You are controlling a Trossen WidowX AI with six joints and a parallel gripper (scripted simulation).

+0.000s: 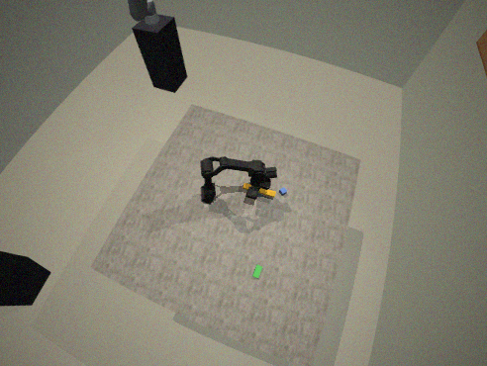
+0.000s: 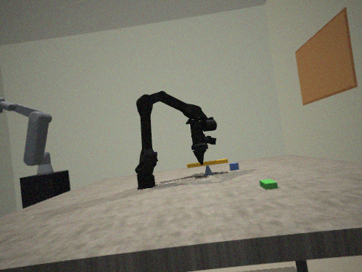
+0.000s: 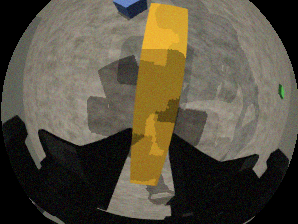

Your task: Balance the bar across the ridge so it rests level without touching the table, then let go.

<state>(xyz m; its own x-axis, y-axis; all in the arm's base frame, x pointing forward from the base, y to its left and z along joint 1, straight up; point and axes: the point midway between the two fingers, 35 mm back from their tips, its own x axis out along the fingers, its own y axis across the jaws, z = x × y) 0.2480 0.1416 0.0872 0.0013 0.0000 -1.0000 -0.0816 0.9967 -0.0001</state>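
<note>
My gripper tip is now 30 mm short of the yellow bar. Round my gripper tip: green block: 430 mm to the right, 180 mm ahead, 40 mm below; blue cube: 160 mm ahead, 70 mm to the left, 40 mm below.
</note>
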